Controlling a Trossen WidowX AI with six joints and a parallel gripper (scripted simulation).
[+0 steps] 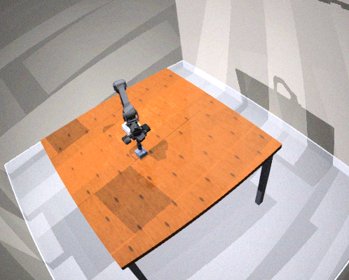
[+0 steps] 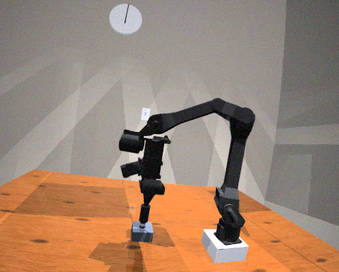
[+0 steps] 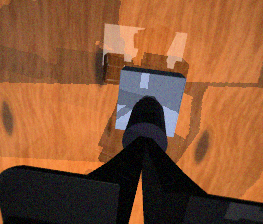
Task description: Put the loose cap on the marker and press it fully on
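My gripper tip is now 30 mm above the marker cap.
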